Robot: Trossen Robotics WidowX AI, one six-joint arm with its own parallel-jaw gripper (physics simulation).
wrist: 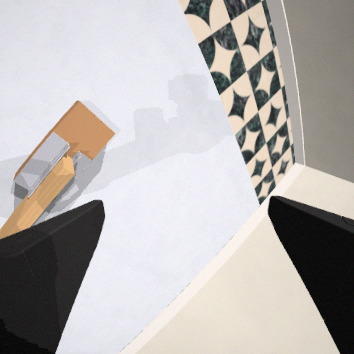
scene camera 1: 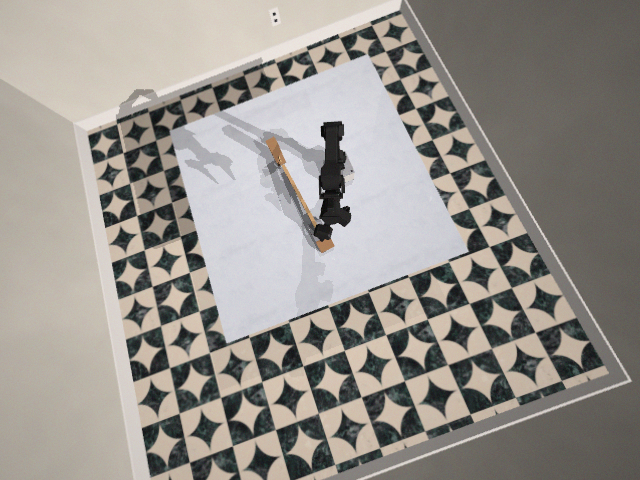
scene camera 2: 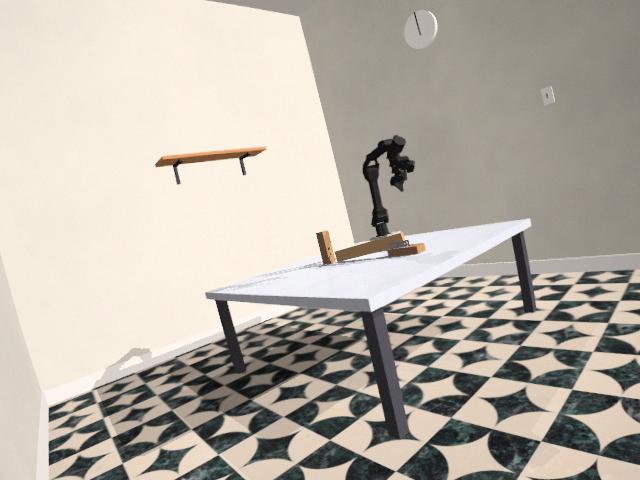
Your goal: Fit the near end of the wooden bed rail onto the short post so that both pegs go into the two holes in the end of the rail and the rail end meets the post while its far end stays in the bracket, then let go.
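Frame: origin at the arm's base, x ahead, y left, z up, level; centimetres.
Seen in the pictures: gripper, fingertip midpoint: point(wrist: 187, 206) point(scene camera 2: 404, 185); arm's base, link origin: point(scene camera 2: 383, 234).
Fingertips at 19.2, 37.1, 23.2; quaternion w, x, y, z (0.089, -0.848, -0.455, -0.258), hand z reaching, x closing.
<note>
Offsets run from my fingertips to a thing's top centre, as dx, dy, dz. "spot": to the spot under its first point. Level surfaces: height alone.
The wooden bed rail point(scene camera 1: 299, 194) point(scene camera 2: 367, 248) point(wrist: 31, 209) runs between the post and the bracket. The short post {spot: +8.5, -53.4, -14.8} point(scene camera 1: 274, 148) point(scene camera 2: 324, 246) stands upright; in scene camera 2 a narrow gap shows between it and the rail's near end. Small dark marks show on the post's face; peg detail is too small to tell. The rail's far end sits in the grey bracket point(scene camera 2: 399, 244) point(wrist: 42, 159) on a wooden block {+1.6, -5.9, -27.6} point(scene camera 1: 325, 245) point(scene camera 2: 408, 250) point(wrist: 82, 127). My gripper point(scene camera 2: 399, 188) point(wrist: 187, 206) is open and empty, high above the table near the bracket end.
The white table {dz -31.2} point(scene camera 1: 387, 232) point(scene camera 2: 299, 284) point(wrist: 165, 250) carries the parts and the arm's base. My black arm point(scene camera 1: 332, 170) point(scene camera 2: 376, 191) stands beside the rail. A wall shelf point(scene camera 2: 211, 156) is on the cream wall, away from the table. Arm shadows fall across the table.
</note>
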